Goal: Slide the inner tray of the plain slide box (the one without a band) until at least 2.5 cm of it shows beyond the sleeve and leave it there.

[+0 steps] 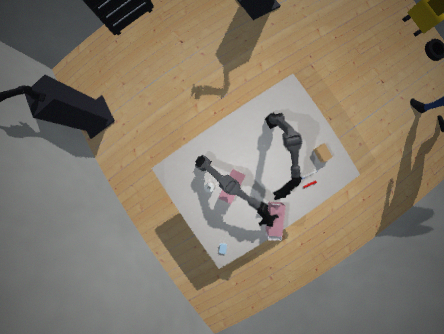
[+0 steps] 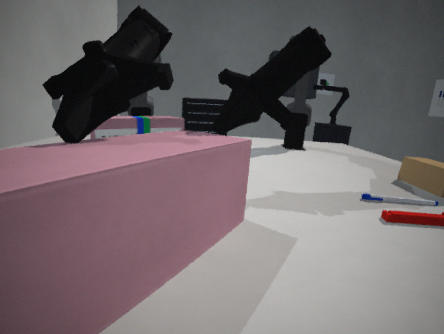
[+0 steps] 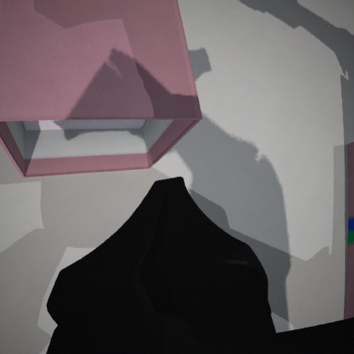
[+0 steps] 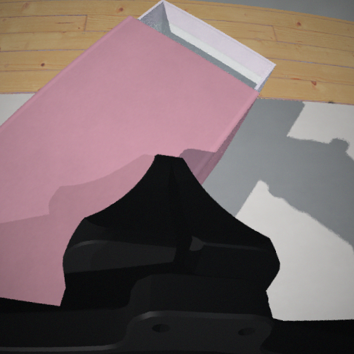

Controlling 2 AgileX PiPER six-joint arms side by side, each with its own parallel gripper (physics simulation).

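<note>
The plain slide box's pink sleeve [image 1: 276, 220] [image 2: 150, 200] [image 3: 90, 60] [image 4: 125, 105] lies near the table edge. Its white inner tray [image 1: 274, 238] [image 4: 222, 42] sticks out of the end by the table edge; I cannot measure how far. The sleeve's other end is open, with a pale hollow inside. My left gripper [image 1: 276, 196] [image 2: 219, 131] [image 3: 172, 195] is shut and empty, just outside that hollow end. My right gripper [image 1: 272, 220] [image 2: 73, 140] [image 4: 166, 173] is shut and empty, at the sleeve's top near a long edge; contact is unclear.
The banded pink box [image 1: 236, 176] [image 2: 167, 122] [image 3: 350, 280] lies partly under the right arm. A tan block [image 1: 322, 153] [image 2: 425, 175], a red pen [image 1: 310, 184] [image 2: 415, 218] and a white pen [image 2: 400, 200] lie to the right. A light blue block [image 1: 222, 249] lies lower left.
</note>
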